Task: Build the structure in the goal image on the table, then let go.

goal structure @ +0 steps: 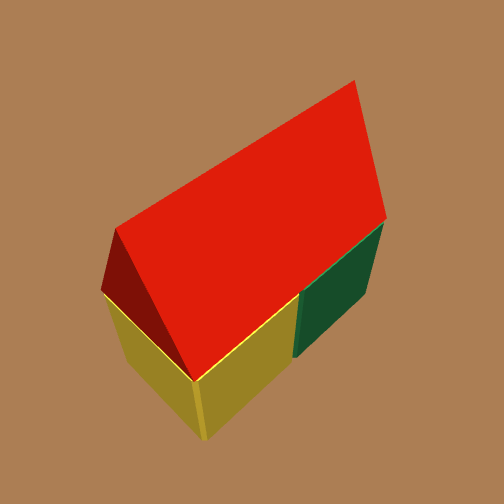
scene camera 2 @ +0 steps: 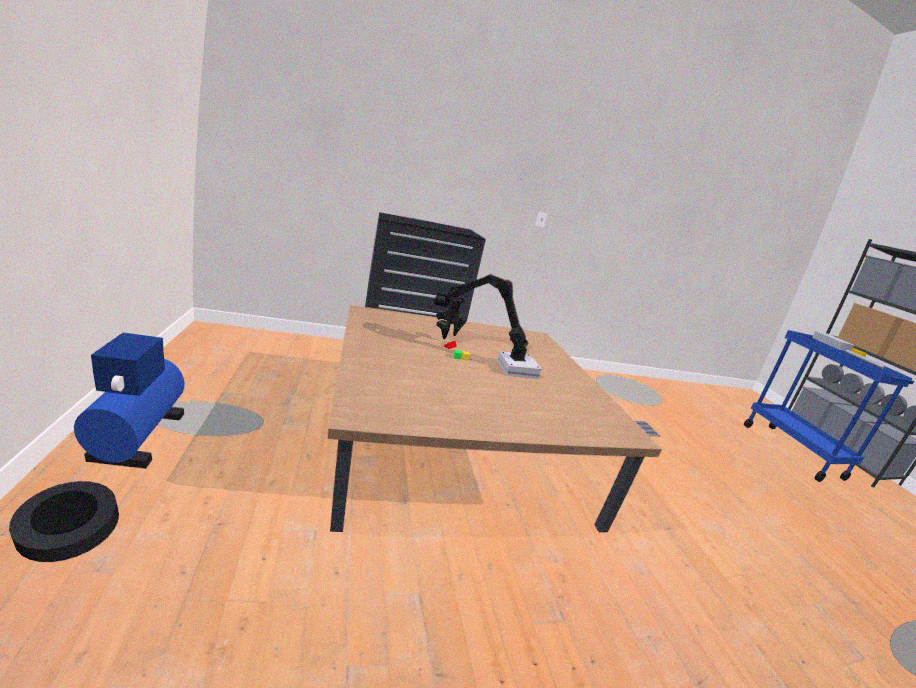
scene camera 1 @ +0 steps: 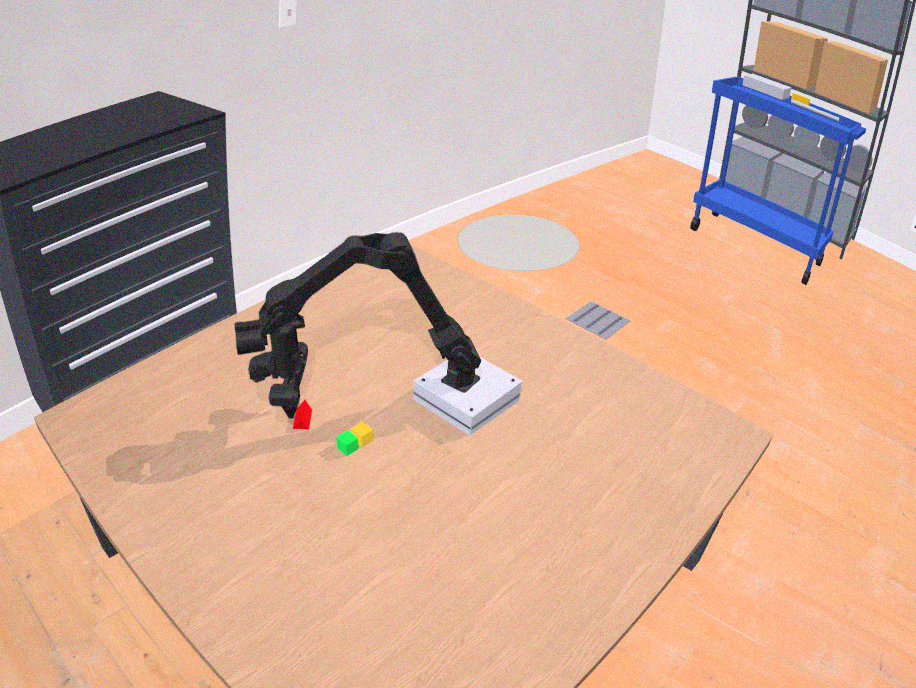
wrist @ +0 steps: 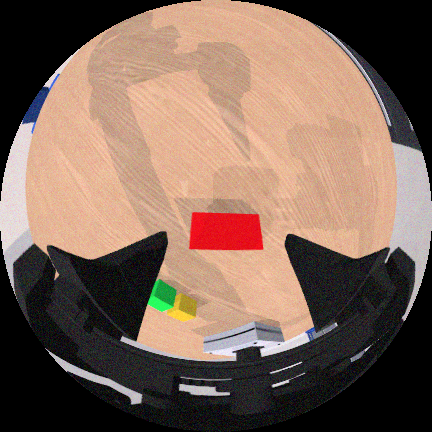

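Where they show: gripper, fingertip midpoint: [scene camera 2: 449,337] [wrist: 228,239]; arm's base at its link origin: [scene camera 2: 517,358] [scene camera 1: 460,380] [wrist: 248,348].
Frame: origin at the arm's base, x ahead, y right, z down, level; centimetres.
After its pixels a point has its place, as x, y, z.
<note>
A red block [scene camera 1: 302,418] @(29.8, 20.3, 2.9) [scene camera 2: 450,345] @(28.6, 20.4, 4.2) [wrist: 226,231] @(28.2, 22.9, 4.0) with a pointed outline in scene camera 1 sits on the table, its face looking like a wide quadrilateral in the wrist view. A green cube [scene camera 1: 347,442] @(29.5, 7.5, 2.3) [scene camera 2: 457,354] @(29.2, 7.1, 3.1) [wrist: 161,295] @(28.6, 10.3, 3.1) and a yellow cube [scene camera 1: 362,433] @(25.4, 6.9, 2.2) [scene camera 2: 466,356] @(24.6, 6.3, 3.5) [wrist: 183,307] @(24.8, 9.7, 3.1) sit side by side, touching or nearly so, between the red block and the arm's base. My gripper [scene camera 1: 296,399] @(28.9, 23.6, 1.2) [scene camera 2: 450,336] @(28.9, 23.6, 1.2) [wrist: 228,239] @(28.9, 23.6, 1.2) is open and empty, pointing down above the red block. In the wrist view the block shows between the spread fingertips, and the left finger partly borders the green cube.
The arm's pale base plate [scene camera 1: 467,403] @(5.7, -5.6, 0.1) [scene camera 2: 519,365] @(2.8, -8.0, 0.1) [wrist: 240,339] @(7.0, 3.9, 1.7) stands on the wooden table [scene camera 1: 473,548] @(34.8, -27.1, 5.5) [scene camera 2: 488,414] @(32.1, -43.3, 5.5), beyond the yellow cube from the red block. A dark drawer cabinet [scene camera 1: 125,244] [scene camera 2: 425,266] stands behind the table. A blue cart [scene camera 1: 762,214] stands on the floor at the right.
</note>
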